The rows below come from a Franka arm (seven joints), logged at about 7 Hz.
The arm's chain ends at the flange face. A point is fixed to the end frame.
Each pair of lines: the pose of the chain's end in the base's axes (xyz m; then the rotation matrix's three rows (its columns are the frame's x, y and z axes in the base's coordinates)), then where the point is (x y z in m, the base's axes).
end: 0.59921, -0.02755, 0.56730; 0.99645, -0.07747, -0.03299; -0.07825, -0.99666, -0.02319; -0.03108, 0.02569, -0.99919
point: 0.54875 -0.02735 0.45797
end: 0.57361, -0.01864, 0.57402; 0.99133, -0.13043, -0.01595; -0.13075, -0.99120, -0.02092; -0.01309, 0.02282, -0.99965
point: 0.52523 -0.01572 0.46379
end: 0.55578, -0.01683, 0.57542; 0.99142, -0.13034, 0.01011; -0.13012, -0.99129, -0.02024; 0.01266, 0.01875, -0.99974
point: 0.51029 -0.01386 0.46397
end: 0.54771, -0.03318, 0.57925; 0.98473, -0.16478, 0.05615; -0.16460, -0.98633, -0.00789; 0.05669, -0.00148, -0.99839
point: 0.50760 -0.02722 0.46587
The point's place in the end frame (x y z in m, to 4 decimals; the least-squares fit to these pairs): -0.0469 0.0009 0.1109
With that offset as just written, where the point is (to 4 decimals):
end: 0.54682, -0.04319, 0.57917; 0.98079, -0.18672, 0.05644; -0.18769, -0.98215, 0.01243; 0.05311, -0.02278, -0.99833
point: 0.5069 -0.0339 0.4659
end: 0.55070, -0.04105, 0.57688; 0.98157, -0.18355, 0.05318; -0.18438, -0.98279, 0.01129; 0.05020, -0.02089, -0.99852
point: 0.5104 -0.0320 0.4638
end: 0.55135, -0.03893, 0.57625; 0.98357, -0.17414, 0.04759; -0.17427, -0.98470, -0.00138; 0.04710, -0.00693, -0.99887
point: 0.5103 -0.0318 0.4633
